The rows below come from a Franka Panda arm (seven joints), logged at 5 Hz.
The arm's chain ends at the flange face. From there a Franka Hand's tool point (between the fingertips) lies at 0.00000 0.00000 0.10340 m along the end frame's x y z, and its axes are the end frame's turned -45 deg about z.
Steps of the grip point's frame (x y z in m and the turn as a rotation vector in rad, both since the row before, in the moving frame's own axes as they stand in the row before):
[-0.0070, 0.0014, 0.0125, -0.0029, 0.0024, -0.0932]
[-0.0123, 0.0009, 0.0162, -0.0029, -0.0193, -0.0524]
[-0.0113, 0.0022, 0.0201, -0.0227, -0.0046, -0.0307]
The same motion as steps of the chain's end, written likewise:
[-0.0043, 0.0059, 0.0125, -0.0004, 0.0037, -0.0932]
[-0.0069, 0.0077, 0.0162, -0.0157, -0.0116, -0.0524]
[-0.0078, 0.0076, 0.0201, -0.0193, 0.0128, -0.0307]

